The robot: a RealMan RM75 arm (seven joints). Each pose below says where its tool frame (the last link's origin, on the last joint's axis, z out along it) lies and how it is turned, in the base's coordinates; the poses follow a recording.
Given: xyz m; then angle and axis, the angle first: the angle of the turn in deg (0 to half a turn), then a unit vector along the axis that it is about.
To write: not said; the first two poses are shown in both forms.
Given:
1: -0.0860, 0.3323, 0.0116, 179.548, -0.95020, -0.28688, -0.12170
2: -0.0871, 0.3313, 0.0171, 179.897, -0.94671, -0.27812, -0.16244
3: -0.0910, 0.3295, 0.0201, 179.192, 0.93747, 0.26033, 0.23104
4: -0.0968, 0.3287, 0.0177, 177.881, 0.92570, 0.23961, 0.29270
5: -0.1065, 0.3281, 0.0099, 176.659, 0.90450, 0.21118, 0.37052
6: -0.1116, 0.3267, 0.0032, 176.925, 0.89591, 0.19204, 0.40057
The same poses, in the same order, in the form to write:
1: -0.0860, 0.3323, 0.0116, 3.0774, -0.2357, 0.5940
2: -0.0871, 0.3313, 0.0171, 3.0483, -0.3132, 0.5862
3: -0.0910, 0.3295, 0.0201, 2.9932, -0.4439, 0.5753
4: -0.0968, 0.3287, 0.0177, 2.9340, -0.5620, 0.5667
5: -0.1065, 0.3281, 0.0099, 2.8605, -0.7174, 0.5647
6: -0.1116, 0.3267, 0.0032, 2.8523, -0.7852, 0.5428
